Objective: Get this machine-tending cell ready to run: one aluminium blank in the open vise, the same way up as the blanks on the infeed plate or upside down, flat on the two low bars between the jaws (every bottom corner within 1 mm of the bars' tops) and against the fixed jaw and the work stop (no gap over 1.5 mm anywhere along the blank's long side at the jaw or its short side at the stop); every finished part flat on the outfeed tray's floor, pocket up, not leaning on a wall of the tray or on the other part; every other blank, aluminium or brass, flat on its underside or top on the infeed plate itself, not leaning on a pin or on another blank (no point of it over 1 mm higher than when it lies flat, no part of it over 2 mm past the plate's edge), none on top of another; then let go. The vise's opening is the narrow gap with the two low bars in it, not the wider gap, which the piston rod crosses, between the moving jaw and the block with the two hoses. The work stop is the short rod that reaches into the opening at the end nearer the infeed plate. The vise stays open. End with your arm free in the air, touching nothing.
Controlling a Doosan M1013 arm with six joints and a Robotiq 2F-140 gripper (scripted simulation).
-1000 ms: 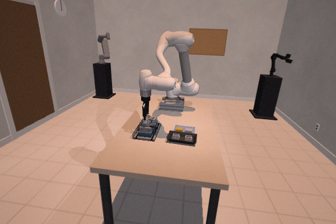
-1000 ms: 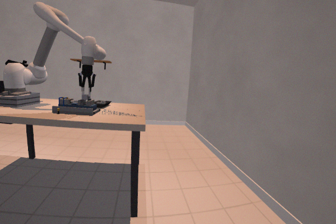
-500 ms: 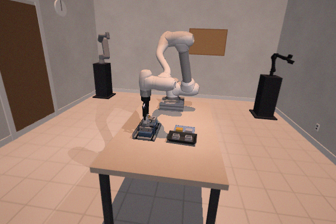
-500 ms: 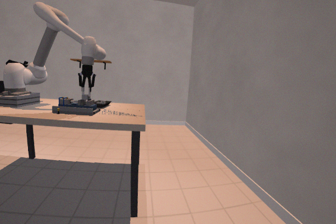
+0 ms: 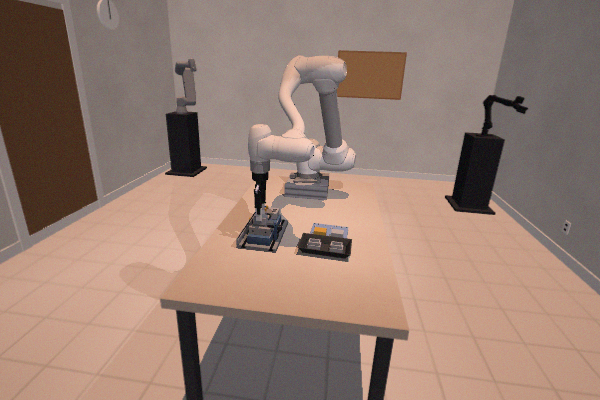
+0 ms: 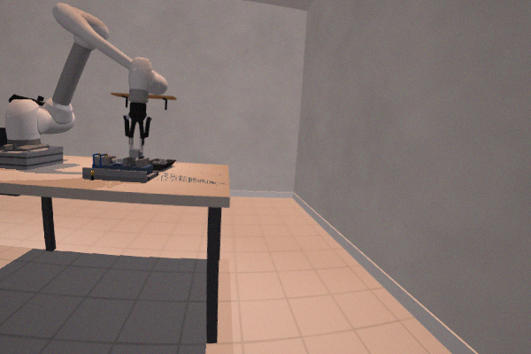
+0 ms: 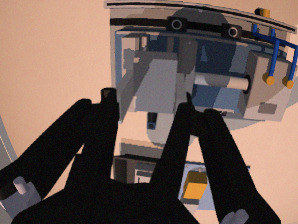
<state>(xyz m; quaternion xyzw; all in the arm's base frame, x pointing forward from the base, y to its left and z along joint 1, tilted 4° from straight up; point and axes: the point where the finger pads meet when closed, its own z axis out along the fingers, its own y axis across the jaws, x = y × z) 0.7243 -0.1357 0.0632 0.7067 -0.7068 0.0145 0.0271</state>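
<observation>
Right now the grey aluminium blank is 40 mm below my hand. From my hand the other things lie so: vise 70 mm behind, 10 mm to the left, 120 mm below; piston rod 90 mm behind, 10 mm to the left, 80 mm below; brass blank 100 mm behind, 280 mm to the left, 130 mm below.
</observation>
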